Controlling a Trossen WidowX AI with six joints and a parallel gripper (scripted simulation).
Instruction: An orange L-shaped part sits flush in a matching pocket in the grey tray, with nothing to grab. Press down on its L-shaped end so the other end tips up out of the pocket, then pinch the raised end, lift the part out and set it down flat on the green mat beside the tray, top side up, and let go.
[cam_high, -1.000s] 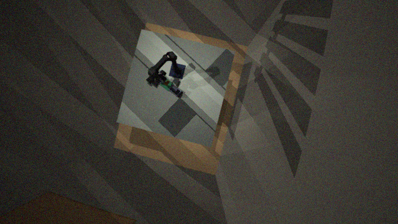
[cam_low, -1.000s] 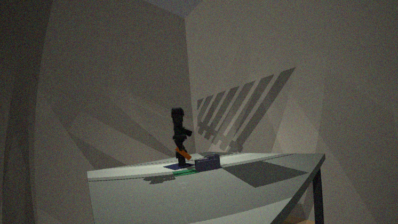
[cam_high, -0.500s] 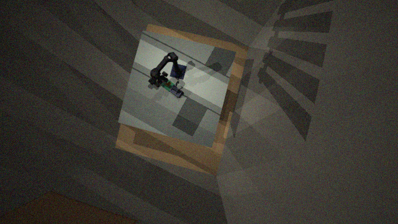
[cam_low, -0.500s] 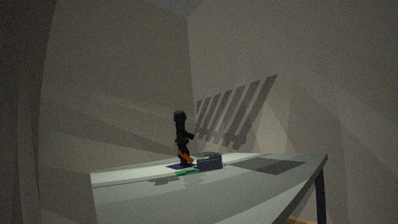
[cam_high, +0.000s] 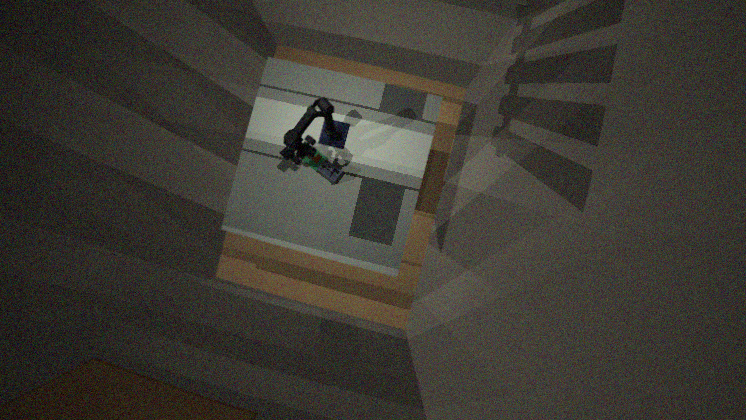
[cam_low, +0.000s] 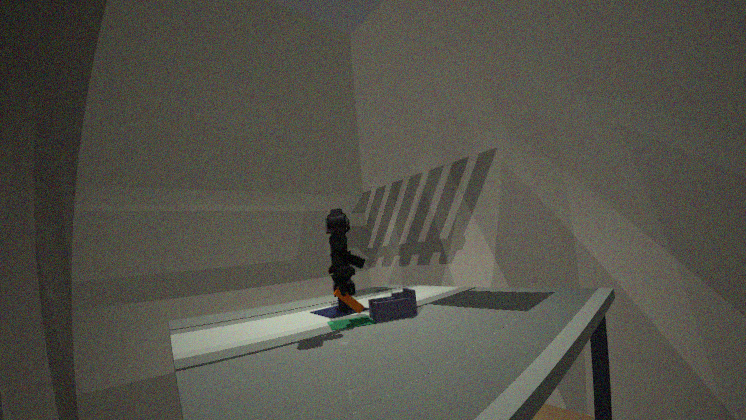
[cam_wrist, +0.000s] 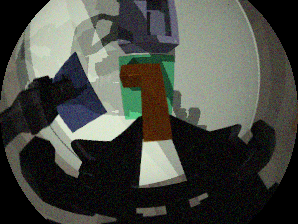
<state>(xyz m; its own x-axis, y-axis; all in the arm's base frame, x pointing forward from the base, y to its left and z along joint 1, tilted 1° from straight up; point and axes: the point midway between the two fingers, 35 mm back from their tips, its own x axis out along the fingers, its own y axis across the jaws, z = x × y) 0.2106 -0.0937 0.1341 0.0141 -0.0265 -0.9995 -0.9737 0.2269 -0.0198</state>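
Right now the orange L-shaped part is 30 mm to the left of my gripper tip, 30 mm below it and 10 mm behind it. Round my gripper tip: green mat: 110 mm below, 20 mm to the left.
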